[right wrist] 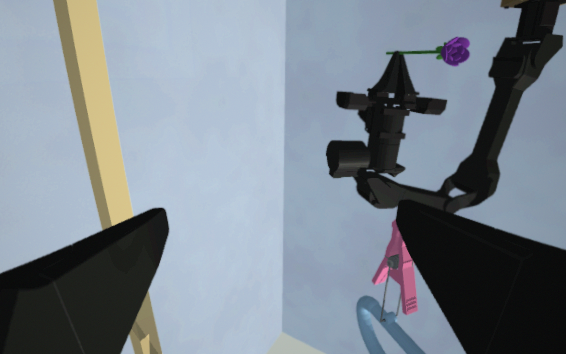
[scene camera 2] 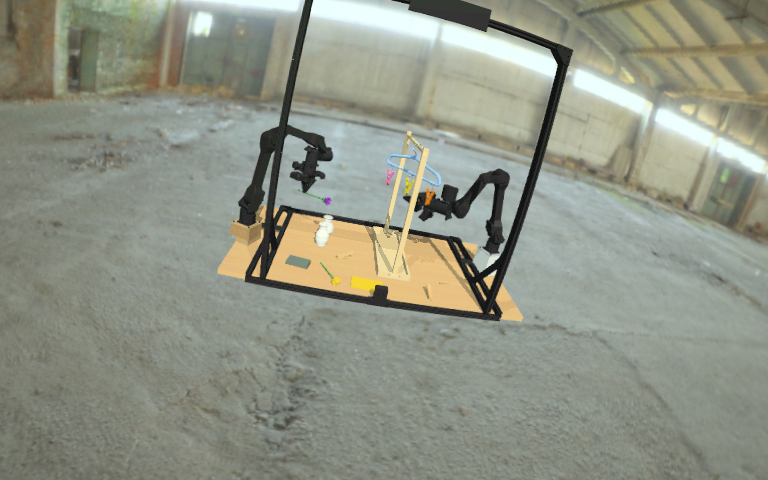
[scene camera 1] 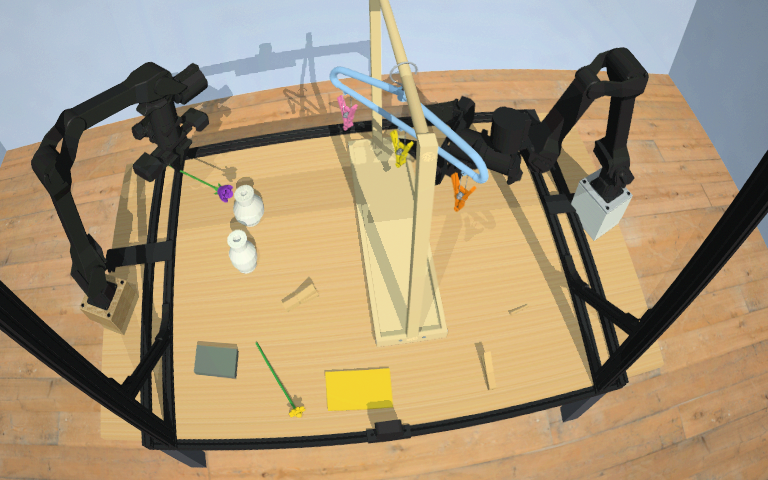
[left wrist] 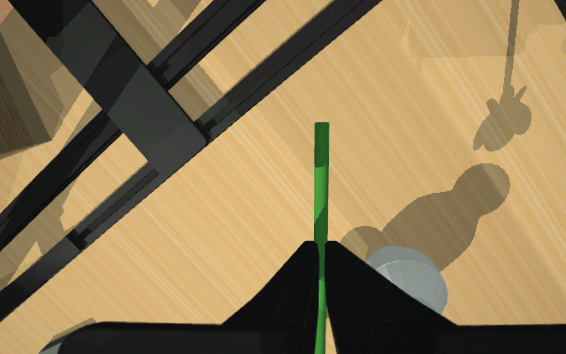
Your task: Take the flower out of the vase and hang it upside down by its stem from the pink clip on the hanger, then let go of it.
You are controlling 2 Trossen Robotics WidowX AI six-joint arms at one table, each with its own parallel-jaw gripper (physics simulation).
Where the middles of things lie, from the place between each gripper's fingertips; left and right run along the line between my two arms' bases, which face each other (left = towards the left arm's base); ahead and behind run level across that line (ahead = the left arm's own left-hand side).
My left gripper is now 4 cm past the purple flower (right wrist: 455,51), 4 cm to the left of it and 1 cm below it. From my left hand the other things lie so: grey block (scene camera 1: 211,361): 36 cm behind, 1 cm to the right, 17 cm below; yellow pad (scene camera 1: 363,389): 46 cm behind, 28 cm to the right, 18 cm below.
I see the purple flower 410 mm to the left of my right hand, 80 mm below it and 40 mm ahead of it. Also, from my right hand: grey block: 440 mm to the left, 270 mm behind, 260 mm below; then yellow pad: 370 mm behind, 270 mm below, 180 mm to the left.
